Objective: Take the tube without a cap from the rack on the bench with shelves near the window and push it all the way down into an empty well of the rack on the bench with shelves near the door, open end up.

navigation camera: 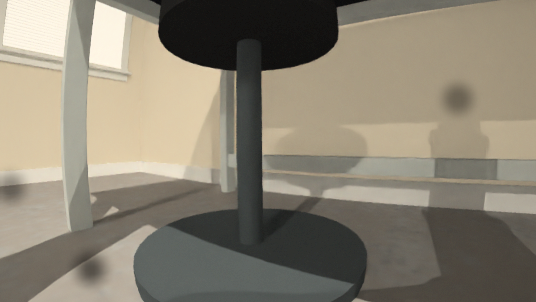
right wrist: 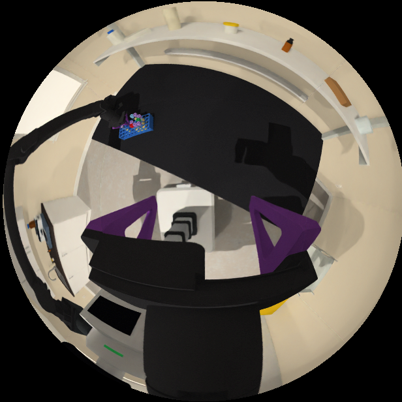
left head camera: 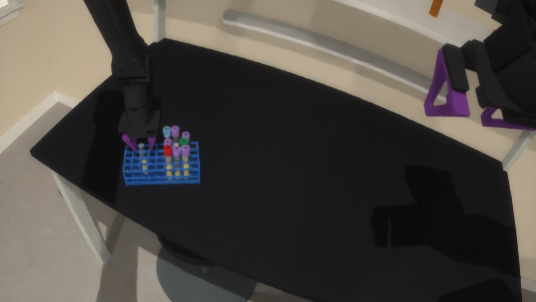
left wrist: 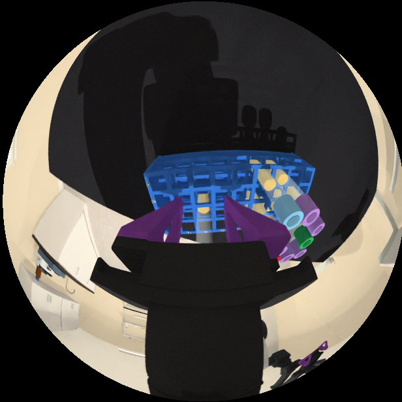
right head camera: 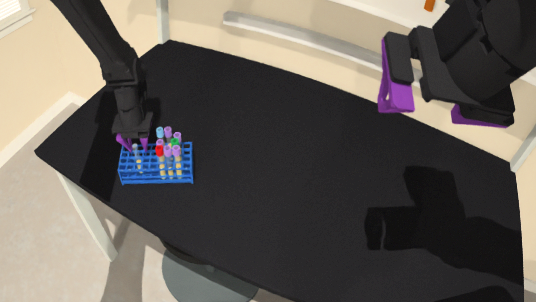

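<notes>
A blue rack stands at the left of the black bench. The uncapped clear tube, yellowish at its bottom, stands upright near the rack's left end, open end up. My left gripper is partly open, its fingertips on either side of the tube's upper part, with gaps beside it. Its body partly hides the tube in the left wrist view. My right gripper is wide open and empty, high at the right. The rack near the door does not show.
Several capped tubes stand right of the uncapped one, including light blue, red and green ones. A wall shelf holds an orange bottle. A round stool stands at the bench's near side.
</notes>
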